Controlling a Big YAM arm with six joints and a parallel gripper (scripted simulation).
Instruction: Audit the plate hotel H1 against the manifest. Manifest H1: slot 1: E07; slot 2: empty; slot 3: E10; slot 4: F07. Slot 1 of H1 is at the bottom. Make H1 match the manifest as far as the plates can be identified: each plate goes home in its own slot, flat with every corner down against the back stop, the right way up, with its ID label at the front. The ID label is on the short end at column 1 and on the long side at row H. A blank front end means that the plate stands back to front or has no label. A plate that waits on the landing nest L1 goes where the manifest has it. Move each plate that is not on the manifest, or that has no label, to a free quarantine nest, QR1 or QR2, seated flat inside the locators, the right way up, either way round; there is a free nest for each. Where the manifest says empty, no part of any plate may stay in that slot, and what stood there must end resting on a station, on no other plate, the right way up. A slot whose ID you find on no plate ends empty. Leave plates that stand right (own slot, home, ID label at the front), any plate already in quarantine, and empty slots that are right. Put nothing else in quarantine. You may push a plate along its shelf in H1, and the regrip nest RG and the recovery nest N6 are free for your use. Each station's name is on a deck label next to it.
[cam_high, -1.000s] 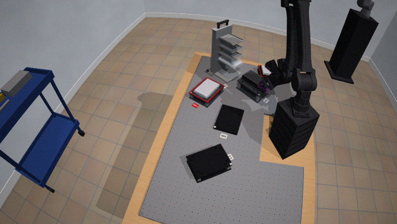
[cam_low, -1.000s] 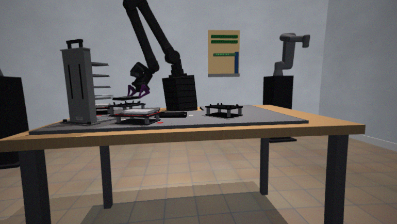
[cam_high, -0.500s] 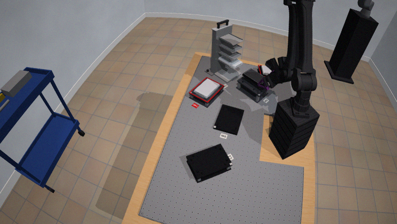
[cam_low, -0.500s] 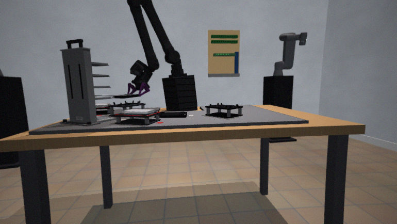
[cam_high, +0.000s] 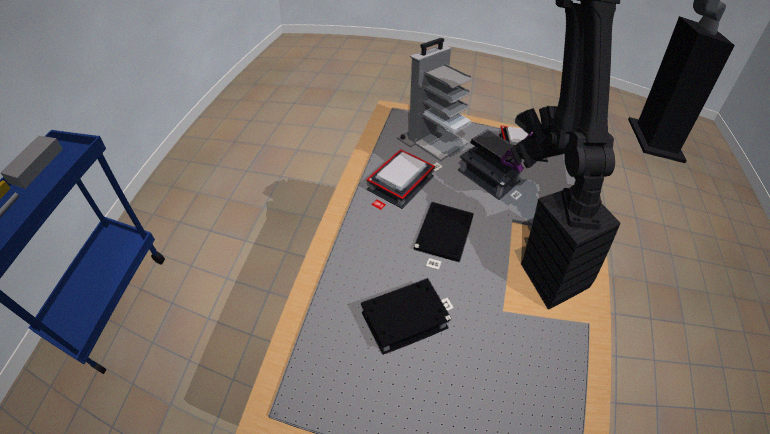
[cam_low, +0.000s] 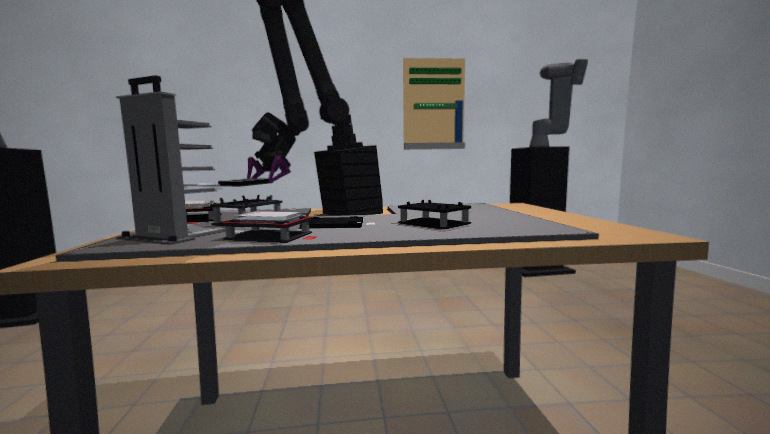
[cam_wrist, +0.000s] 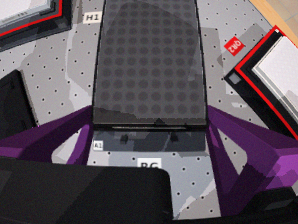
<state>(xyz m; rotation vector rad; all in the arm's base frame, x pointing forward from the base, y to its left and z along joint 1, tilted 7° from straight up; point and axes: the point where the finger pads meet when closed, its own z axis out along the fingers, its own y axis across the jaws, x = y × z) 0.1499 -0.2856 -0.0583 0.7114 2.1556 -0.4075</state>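
Now: the dark plate 40 mm ahead of my hand and 30 mm to the right of it. Round my hand: RG label 40 mm behind, 30 mm to the left, 120 mm below; QR2 label 20 mm ahead, 200 mm to the right, 120 mm below; regrip nest 40 mm ahead, 30 mm to the right, 70 mm below.
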